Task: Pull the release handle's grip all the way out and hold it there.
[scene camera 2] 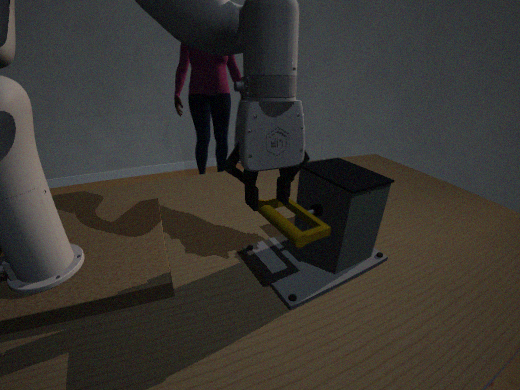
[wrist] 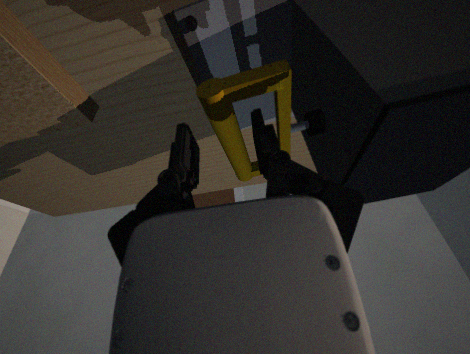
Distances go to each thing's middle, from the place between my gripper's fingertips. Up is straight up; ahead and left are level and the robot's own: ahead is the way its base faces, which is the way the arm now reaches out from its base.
My gripper is now 100 mm short of the grey base plate (scene camera 2: 297, 276), 30 mm to the left of it and 120 mm above it.
